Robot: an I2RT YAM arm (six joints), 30 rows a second.
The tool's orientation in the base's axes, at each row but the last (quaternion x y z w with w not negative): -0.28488 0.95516 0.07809 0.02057; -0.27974 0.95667 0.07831 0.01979; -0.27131 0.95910 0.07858 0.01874; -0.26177 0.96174 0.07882 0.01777; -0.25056 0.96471 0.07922 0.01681; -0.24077 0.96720 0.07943 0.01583; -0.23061 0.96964 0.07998 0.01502; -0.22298 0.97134 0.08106 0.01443
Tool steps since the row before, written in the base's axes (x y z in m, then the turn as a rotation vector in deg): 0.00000 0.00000 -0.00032 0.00 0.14 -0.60; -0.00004 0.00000 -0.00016 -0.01 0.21 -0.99; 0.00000 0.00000 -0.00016 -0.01 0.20 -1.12; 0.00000 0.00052 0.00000 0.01 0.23 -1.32; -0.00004 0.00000 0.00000 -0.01 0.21 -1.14; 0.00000 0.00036 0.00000 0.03 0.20 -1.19; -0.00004 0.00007 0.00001 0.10 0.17 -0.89; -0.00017 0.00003 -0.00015 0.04 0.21 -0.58
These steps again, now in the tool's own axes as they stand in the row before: 0.00003 -0.00004 0.00032 -0.03 0.03 0.61; 0.00005 0.00000 0.00016 -0.02 0.04 1.01; 0.00001 -0.00002 0.00016 -0.01 0.02 1.14; -0.00026 0.00044 0.00008 -0.02 0.00 1.34; 0.00003 0.00002 0.00000 -0.01 0.02 1.16; -0.00017 0.00031 0.00006 -0.04 -0.01 1.21; 0.00000 0.00008 0.00000 -0.11 -0.03 0.90; 0.00015 0.00008 0.00015 -0.09 0.08 0.61
